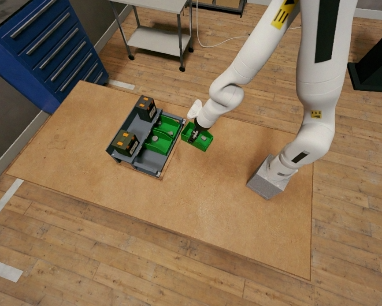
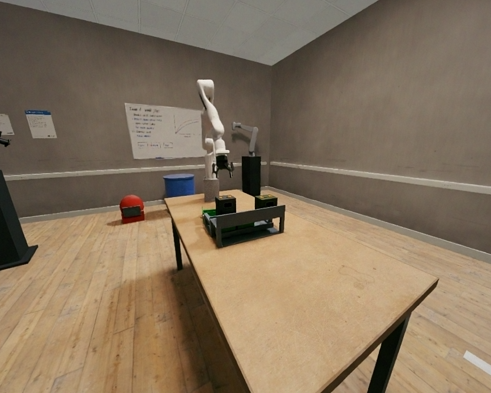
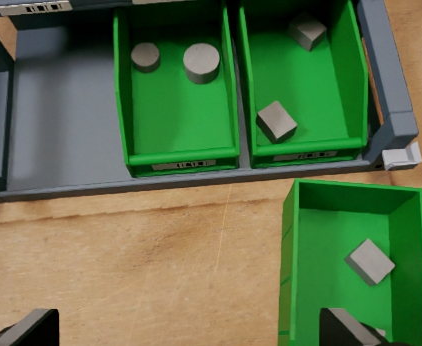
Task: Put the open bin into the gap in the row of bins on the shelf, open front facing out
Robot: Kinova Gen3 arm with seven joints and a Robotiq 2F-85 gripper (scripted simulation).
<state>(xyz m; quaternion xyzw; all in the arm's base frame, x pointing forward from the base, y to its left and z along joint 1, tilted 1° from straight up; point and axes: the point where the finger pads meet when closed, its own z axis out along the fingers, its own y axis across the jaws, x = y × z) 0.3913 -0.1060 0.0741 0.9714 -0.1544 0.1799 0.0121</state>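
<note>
Right now the grey part is 20 mm ahead of my hand, 150 mm to the right of it and 250 mm below it. From my hand the other things lie so: grey shelf 260 mm ahead, 50 mm to the right, 200 mm below.
</note>
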